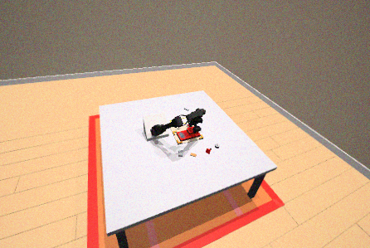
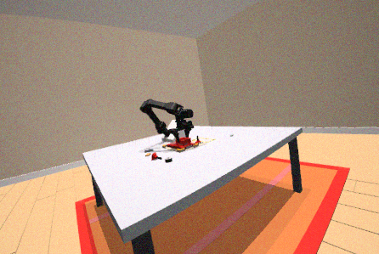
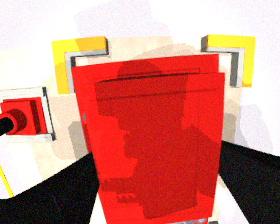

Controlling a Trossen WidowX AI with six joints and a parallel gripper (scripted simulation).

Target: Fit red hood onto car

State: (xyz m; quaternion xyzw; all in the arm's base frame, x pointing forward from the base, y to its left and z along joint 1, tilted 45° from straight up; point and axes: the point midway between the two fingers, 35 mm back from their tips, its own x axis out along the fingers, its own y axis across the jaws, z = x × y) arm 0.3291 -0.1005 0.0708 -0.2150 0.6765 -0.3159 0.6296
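Now: the red hood 1 cm above my gripper tip. Also, from my gripper tip: grey engine block: 2 cm below.
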